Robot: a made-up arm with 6 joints.
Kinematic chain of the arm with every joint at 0, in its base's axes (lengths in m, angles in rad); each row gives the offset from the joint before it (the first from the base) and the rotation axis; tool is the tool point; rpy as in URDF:
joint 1: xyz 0 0 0.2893 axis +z
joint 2: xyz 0 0 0 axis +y
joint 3: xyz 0.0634 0 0.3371 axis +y
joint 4: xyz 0.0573 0 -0.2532 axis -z
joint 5: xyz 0 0 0 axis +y
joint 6: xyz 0.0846 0 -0.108 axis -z
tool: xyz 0 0 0 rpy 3.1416 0 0
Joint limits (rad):
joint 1: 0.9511..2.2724
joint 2: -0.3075..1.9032
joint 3: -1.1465..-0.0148
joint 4: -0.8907..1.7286
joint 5: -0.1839..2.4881
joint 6: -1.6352..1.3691
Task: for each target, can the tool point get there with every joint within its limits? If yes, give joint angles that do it. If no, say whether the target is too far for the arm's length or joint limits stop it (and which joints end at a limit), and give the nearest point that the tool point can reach.
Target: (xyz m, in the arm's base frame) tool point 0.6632 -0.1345 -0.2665
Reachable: no: too far | nearest point 0.2081 0.1184 -0.1487 | short by 0.534 m
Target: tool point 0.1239 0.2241 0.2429
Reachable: yes | joints 1.1145 0.1529 -0.3111 0.4714 0.4631 -0.4150
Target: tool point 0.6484 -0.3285 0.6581
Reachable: no: too far | nearest point 0.1907 0.0868 0.5759 | short by 0.623 m
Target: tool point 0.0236 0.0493 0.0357
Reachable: yes | joints 1.1880 1.3416 -0.3872 -0.6315 0.7078 -1.3047
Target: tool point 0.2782 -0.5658 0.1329
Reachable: no: joint limits stop it (at a limit: joint 1, joint 2, joint 5) | nearest point 0.0528 -0.1022 0.1273 | short by 0.516 m
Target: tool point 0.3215 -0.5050 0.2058
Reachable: no: joint limits stop it (at a limit: joint 2, joint 3, joint 5) | nearest point 0.0610 -0.0959 0.1663 | short by 0.487 m
